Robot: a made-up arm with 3 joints. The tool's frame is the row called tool.
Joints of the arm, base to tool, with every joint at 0 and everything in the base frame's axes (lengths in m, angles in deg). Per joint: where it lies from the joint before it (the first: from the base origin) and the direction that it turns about. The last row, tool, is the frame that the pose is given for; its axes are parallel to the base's.
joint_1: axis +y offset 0 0 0.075
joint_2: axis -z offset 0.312 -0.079 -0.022
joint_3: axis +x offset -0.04 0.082 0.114
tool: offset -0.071 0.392 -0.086
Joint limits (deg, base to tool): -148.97..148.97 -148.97..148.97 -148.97..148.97
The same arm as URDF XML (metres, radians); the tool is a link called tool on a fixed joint. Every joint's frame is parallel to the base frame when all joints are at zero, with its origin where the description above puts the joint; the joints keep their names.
<robot name="arm">
  <joint name="tool_joint" type="fixed">
    <parent link="link3"/>
    <child link="tool"/>
    <origin xyz="-0.071 0.392 -0.086"/>
  </joint>
  <joint name="joint_3" type="revolute">
    <parent link="link2"/>
    <child link="link3"/>
    <origin xyz="-0.04 0.082 0.114"/>
    <axis xyz="1 0 0"/>
    <limit lower="-2.6" upper="2.6"/>
  </joint>
  <joint name="joint_2" type="revolute">
    <parent link="link1"/>
    <child link="link2"/>
    <origin xyz="0.312 -0.079 -0.022"/>
    <axis xyz="0 0 -1"/>
    <limit lower="-2.6" upper="2.6"/>
  </joint>
  <joint name="joint_1" type="revolute">
    <parent link="base"/>
    <child link="link1"/>
    <origin xyz="0 0 0.075"/>
    <axis xyz="0 1 0"/>
    <limit lower="-2.6" upper="2.6"/>
  </joint>
  <link name="base"/>
  <link name="link1"/>
  <link name="link2"/>
  <link name="link3"/>
  <link name="tool"/>
</robot>

